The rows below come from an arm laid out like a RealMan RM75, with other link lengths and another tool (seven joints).
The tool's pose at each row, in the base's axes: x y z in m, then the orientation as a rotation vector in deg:
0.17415, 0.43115, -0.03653, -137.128, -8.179, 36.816
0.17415, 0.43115, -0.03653, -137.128, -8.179, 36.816
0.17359, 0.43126, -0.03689, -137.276, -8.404, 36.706
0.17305, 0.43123, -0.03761, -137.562, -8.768, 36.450
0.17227, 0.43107, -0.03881, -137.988, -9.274, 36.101
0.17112, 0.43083, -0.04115, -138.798, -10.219, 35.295
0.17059, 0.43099, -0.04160, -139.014, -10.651, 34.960
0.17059, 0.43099, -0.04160, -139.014, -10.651, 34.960
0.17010, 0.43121, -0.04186, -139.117, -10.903, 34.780
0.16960, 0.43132, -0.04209, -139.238, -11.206, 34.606
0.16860, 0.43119, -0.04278, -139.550, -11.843, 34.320
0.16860, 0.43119, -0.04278, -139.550, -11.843, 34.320
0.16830, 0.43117, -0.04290, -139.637, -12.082, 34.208
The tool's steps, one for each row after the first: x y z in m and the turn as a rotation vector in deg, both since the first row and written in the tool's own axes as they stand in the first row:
0.00000, 0.00000, 0.00000, 0.000, 0.000, 0.000
-0.00031, 0.00017, 0.00057, -0.176, 0.043, -0.153
-0.00050, 0.00067, 0.00130, -0.493, 0.174, -0.411
-0.00073, 0.00158, 0.00239, -0.964, 0.356, -0.760
-0.00083, 0.00328, 0.00438, -1.841, 0.802, -1.450
-0.00107, 0.00347, 0.00502, -2.103, 0.961, -1.790
-0.00107, 0.00347, 0.00502, -2.103, 0.961, -1.790
-0.00133, 0.00348, 0.00556, -2.237, 1.039, -1.988
-0.00164, 0.00357, 0.00602, -2.401, 1.102, -2.215
-0.00227, 0.00416, 0.00689, -2.814, 1.188, -2.653
-0.00227, 0.00416, 0.00689, -2.814, 1.188, -2.653
-0.00249, 0.00426, 0.00710, -2.940, 1.219, -2.826

